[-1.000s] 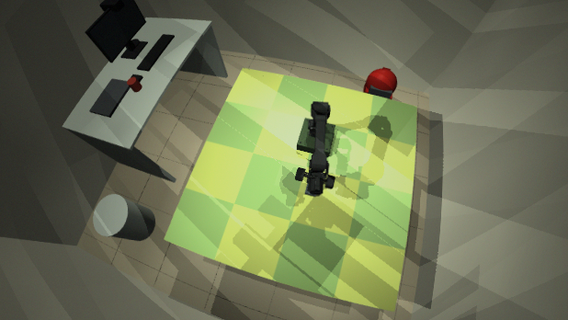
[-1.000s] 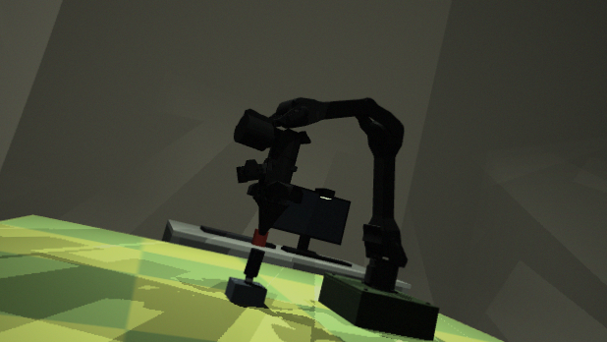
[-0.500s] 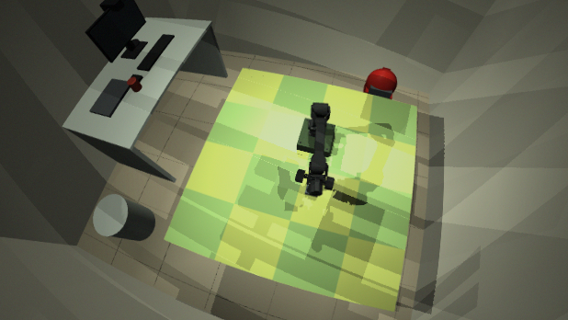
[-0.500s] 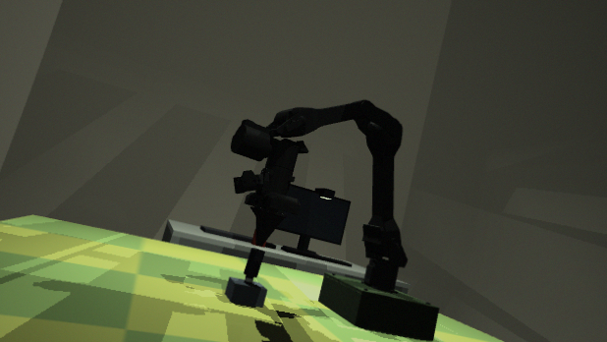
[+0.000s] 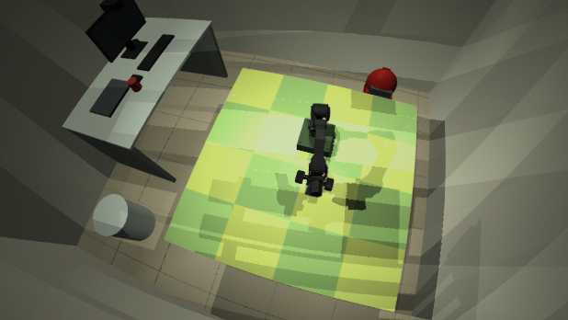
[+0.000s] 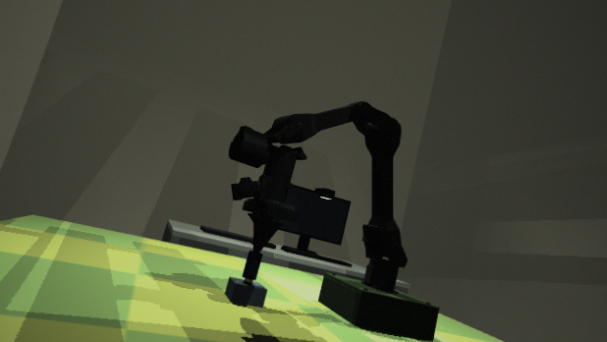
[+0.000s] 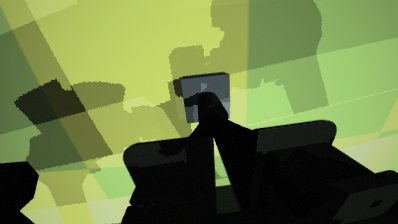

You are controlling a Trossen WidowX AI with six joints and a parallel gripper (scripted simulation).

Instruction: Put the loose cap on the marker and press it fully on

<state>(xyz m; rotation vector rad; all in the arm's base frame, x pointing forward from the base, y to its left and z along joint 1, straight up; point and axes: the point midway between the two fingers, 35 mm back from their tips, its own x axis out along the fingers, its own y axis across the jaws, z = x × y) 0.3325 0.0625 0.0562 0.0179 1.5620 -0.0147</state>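
My gripper tip is 20 mm above the dark cap. Also, from my gripper tip: grey holder block (80 mm below).
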